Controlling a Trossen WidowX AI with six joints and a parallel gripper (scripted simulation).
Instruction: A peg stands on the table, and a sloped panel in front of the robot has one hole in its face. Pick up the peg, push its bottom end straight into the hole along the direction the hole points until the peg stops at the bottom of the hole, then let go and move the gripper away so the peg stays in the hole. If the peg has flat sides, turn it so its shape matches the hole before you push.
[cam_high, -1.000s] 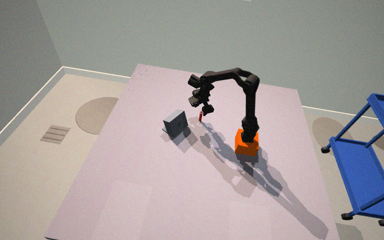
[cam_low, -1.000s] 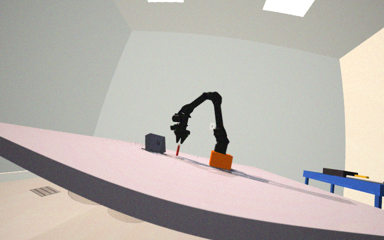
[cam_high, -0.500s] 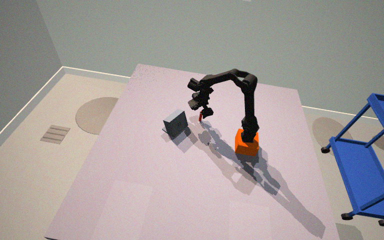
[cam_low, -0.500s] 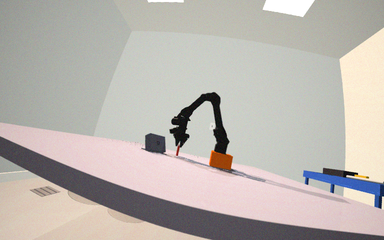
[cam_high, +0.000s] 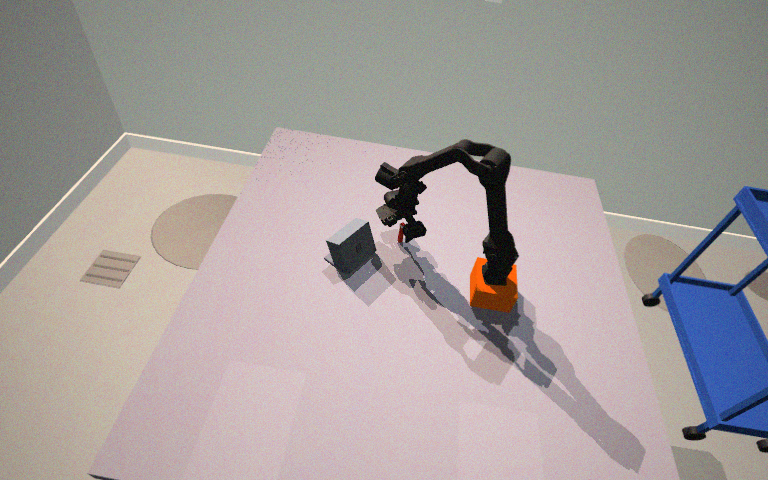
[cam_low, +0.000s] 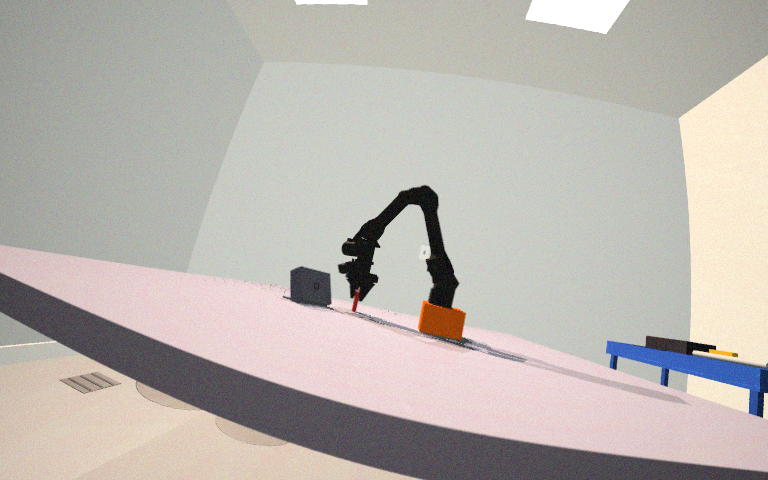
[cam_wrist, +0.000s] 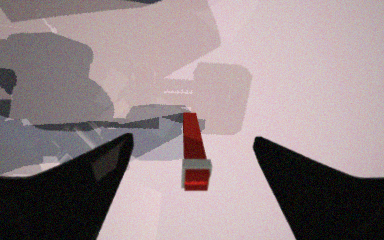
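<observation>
Now: gripper tip 15 cm short of the sloped panel, 8 cm to the right of it and 1 cm below it. From my gripper tip the other things lie so: red square peg 2 cm above.
</observation>
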